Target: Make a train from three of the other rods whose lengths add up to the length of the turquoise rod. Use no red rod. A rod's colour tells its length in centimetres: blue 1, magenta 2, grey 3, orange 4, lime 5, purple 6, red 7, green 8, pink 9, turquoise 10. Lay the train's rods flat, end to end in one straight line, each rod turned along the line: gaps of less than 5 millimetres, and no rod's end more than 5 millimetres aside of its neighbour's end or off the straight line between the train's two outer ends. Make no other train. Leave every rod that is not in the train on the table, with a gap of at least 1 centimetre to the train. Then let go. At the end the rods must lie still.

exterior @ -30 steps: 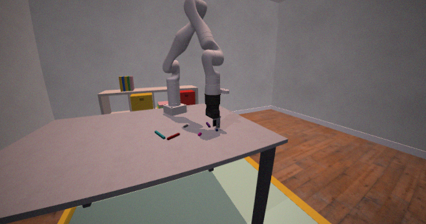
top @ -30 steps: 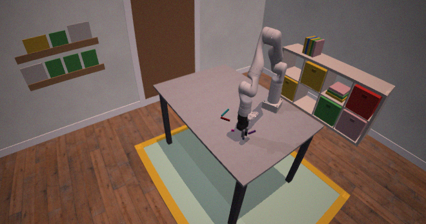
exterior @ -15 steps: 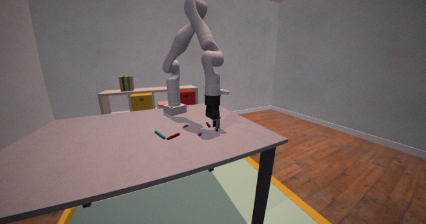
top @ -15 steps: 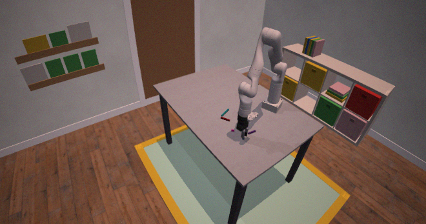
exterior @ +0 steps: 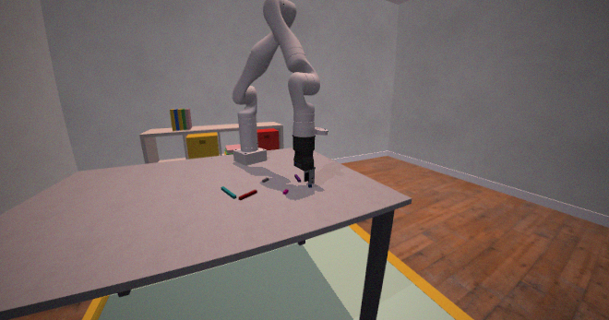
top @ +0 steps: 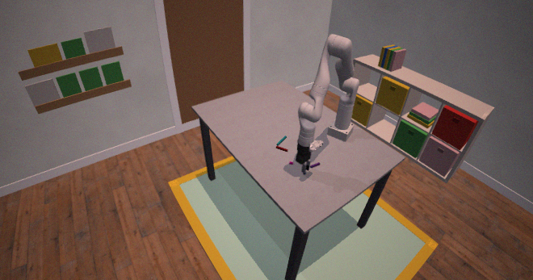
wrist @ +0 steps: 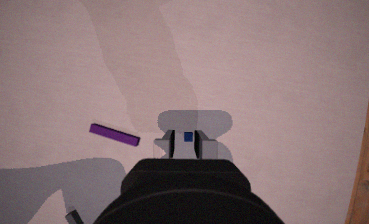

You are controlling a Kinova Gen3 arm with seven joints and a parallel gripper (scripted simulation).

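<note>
My gripper is now 3 cm above the blue rod. Also, from my hand: grey rod (13 cm to the right, 12 cm behind, 3 cm below); magenta rod (10 cm to the right, 3 cm below, 1 cm ahead); purple rod (8 cm behind, 3 cm below, 1 cm to the right).
</note>
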